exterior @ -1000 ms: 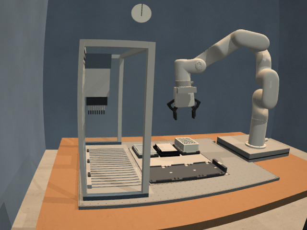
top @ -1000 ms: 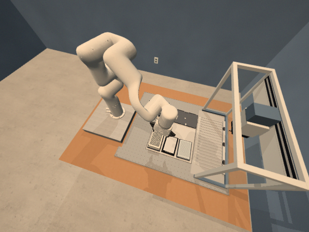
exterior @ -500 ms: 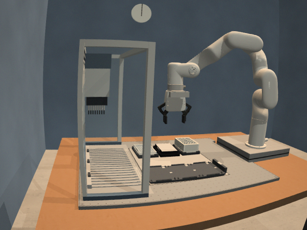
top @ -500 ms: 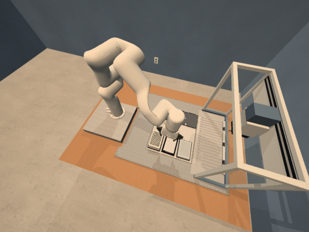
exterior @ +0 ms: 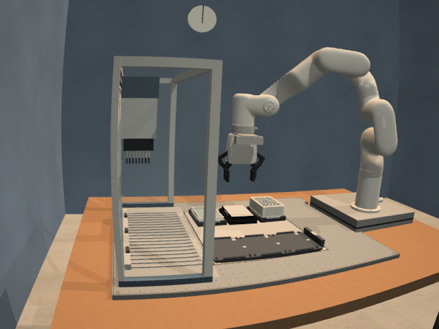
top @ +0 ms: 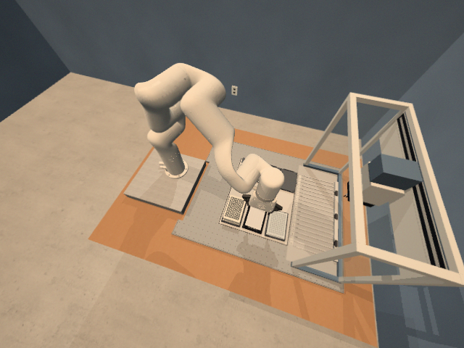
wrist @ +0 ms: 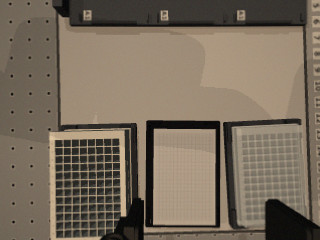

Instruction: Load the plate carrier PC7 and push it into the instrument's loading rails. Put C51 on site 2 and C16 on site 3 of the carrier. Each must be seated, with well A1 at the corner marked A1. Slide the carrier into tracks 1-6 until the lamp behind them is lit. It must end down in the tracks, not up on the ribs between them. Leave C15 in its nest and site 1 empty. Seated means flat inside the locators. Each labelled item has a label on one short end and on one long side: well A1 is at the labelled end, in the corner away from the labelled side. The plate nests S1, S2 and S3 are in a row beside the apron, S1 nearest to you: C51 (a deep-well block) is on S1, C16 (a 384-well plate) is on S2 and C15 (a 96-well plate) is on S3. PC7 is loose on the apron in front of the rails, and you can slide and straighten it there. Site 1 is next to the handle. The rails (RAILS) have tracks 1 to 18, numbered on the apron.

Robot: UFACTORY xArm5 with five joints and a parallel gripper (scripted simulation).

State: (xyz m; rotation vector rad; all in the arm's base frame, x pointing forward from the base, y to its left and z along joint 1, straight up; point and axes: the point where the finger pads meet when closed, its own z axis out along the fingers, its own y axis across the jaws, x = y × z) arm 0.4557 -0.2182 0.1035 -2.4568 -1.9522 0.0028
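My hand is 140 mm above the plate nest S2. The rest, counted from my hand: plate nest S1: 140 mm below, 110 mm behind, 20 mm to the left; then 96-well plate C15: 120 mm below, 110 mm ahead, 20 mm to the right; then dark carrier PC7: 260 mm to the left, 130 mm below, 60 mm ahead.
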